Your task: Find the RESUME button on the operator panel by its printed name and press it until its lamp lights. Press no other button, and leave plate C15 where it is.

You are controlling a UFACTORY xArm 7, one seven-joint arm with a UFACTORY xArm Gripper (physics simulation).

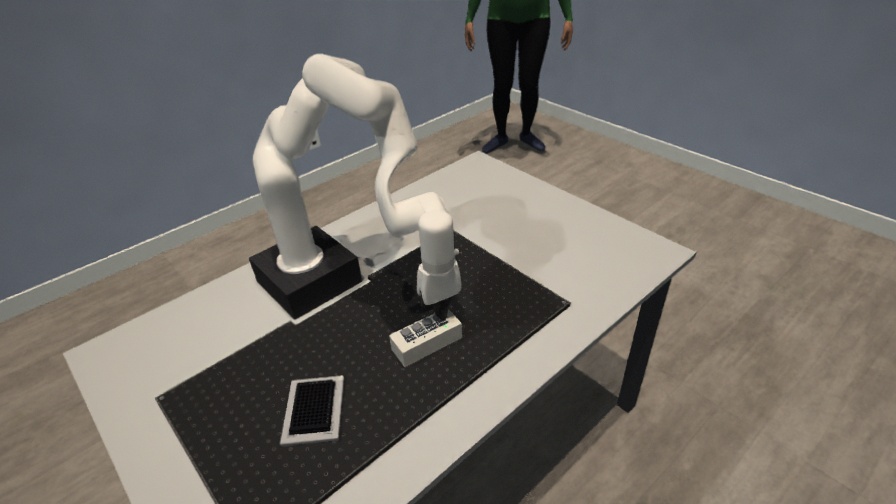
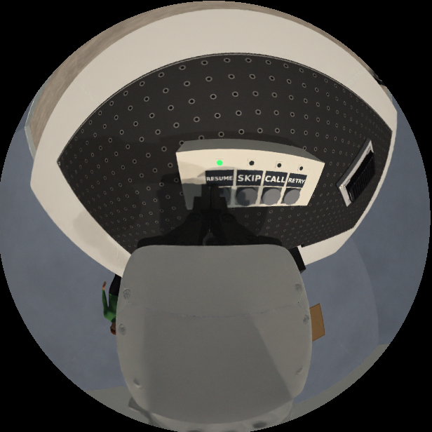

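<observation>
The cream operator panel (image 1: 429, 346) (image 2: 192, 171) stands on the black mat. The printed name RESUME (image 2: 219, 178) is at one end of its row, and the lamp (image 1: 446, 325) (image 2: 219, 163) above that name is lit green. The RESUME button (image 2: 224, 195) is partly hidden behind the fingertips. The SKIP button (image 2: 246, 196), CALL button (image 2: 271, 195) and RETRY button (image 2: 291, 196) are beside it, their lamps dark. My gripper (image 1: 442, 317) (image 2: 208, 195) is shut and empty, its tips down at the RESUME button. Plate C15 (image 1: 312, 407) (image 2: 361, 175), black in a pale frame, lies apart from the panel.
The perforated black mat (image 1: 250, 388) (image 2: 240, 102) lies on the pale table (image 1: 601, 238). The arm's black base box (image 1: 307, 289) stands behind the mat. A person in a green top (image 1: 517, 62) (image 2: 112, 305) stands on the floor beyond the table's far corner.
</observation>
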